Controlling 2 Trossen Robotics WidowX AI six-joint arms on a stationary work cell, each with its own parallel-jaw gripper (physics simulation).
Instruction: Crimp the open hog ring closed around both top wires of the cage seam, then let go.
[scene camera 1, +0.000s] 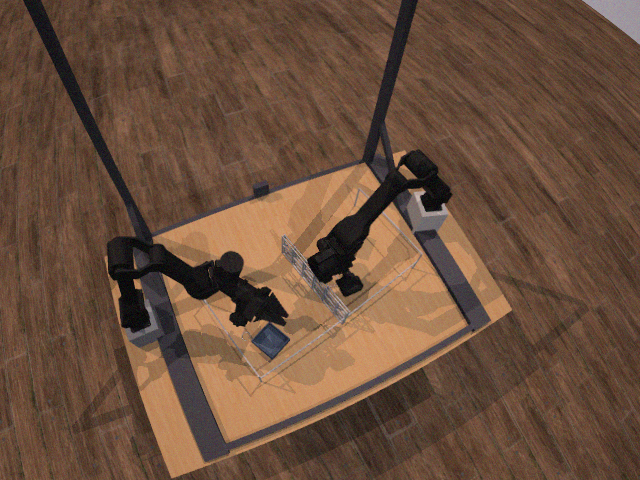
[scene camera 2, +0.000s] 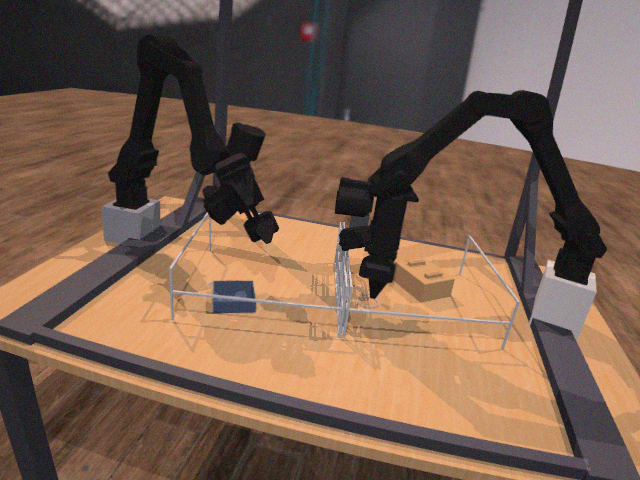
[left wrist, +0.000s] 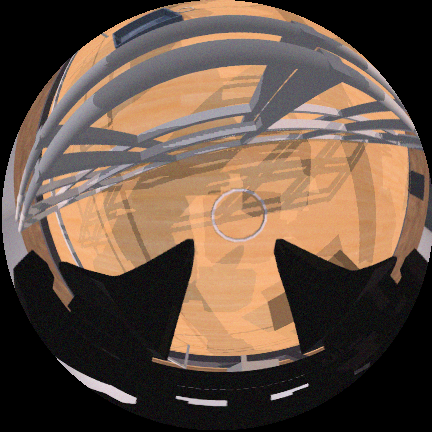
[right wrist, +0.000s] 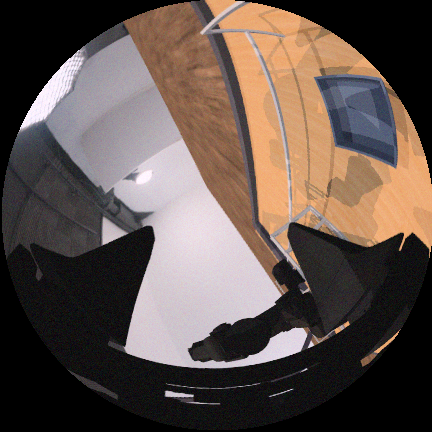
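Where they show: left gripper, fingertip midpoint: (scene camera 1: 335, 276) (scene camera 2: 374, 291) (left wrist: 235, 245); right gripper, fingertip midpoint: (scene camera 1: 286, 320) (scene camera 2: 259, 224) (right wrist: 222, 231); left arm's base, link origin: (scene camera 1: 431, 203) (scene camera 2: 571, 274); right arm's base, link origin: (scene camera 1: 138, 319) (scene camera 2: 131, 203).
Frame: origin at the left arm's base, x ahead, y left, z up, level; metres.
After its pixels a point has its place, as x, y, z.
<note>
The cage seam's upright wire panel (scene camera 1: 315, 282) {0.421, 0.204, -0.058} (scene camera 2: 342, 281) {0.399, 0.245, -0.052} stands mid-table; its two top wires (left wrist: 225, 52) run side by side across the left wrist view. A thin pale ring (scene camera 2: 368, 307) {0.354, 0.199, -0.115} (left wrist: 239, 240) {0.344, 0.173, -0.113} appears to lie flat on the table right of the panel in scene camera 2, apart from the top wires; I cannot make out its gap. My left gripper (scene camera 2: 373, 296) {0.353, 0.182, -0.085} (left wrist: 235, 245) {0.353, 0.182, -0.085} is partly open and empty, pointing down above the ring; its fingertips are hidden in scene camera 1. My right gripper (scene camera 1: 279, 314) {0.527, 0.346, 0.058} (scene camera 2: 262, 238) {0.527, 0.346, 0.058} (right wrist: 222, 231) {0.527, 0.346, 0.058} is wide open and empty, above the blue tray's side.
The blue tray (scene camera 1: 262, 349) {0.602, 0.380, -0.091} (scene camera 2: 234, 308) {0.548, 0.383, -0.105} (right wrist: 367, 156) {0.547, 0.324, -0.090} lies left of the panel in scene camera 2, with a thin ring beside it. A tan box (scene camera 2: 426, 286) {0.268, 0.104, -0.076} stands to the panel's right there. A thin wire rail (scene camera 1: 302, 350) (scene camera 2: 429, 315) runs along the front.
</note>
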